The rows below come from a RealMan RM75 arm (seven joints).
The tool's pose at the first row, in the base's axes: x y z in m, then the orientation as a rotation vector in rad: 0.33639 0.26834 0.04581 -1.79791 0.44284 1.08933
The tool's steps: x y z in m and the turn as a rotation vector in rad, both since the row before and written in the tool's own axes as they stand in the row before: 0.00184 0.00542 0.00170 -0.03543 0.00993 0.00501; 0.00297 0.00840 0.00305 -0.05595 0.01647 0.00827; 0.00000 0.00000 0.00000 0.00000 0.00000 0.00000; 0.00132 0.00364 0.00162 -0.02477 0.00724 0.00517; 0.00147 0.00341 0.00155 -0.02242 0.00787 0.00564; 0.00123 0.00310 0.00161 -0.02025 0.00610 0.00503; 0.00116 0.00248 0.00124 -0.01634 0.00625 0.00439; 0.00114 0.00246 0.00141 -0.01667 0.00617 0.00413; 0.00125 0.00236 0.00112 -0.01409 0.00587 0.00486; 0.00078 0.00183 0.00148 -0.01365 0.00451 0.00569
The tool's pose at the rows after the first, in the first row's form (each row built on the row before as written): 0.33281 0.26749 0.04111 -1.83483 0.43668 1.09834; 0.32719 0.26621 0.03366 -1.89368 0.42736 1.11180; 0.32719 0.26621 0.03366 -1.89368 0.42736 1.11180; 0.32467 0.26567 0.03035 -1.91970 0.42455 1.11867; 0.32244 0.26512 0.02705 -1.94410 0.42363 1.12423; 0.32026 0.26468 0.02409 -1.96551 0.42214 1.13009; 0.31865 0.26424 0.02159 -1.98365 0.42195 1.13374; 0.31695 0.26389 0.01907 -2.00204 0.42125 1.13740; 0.31555 0.26334 0.01660 -2.01802 0.42241 1.14068; 0.31401 0.26332 0.01466 -2.03274 0.42396 1.14556
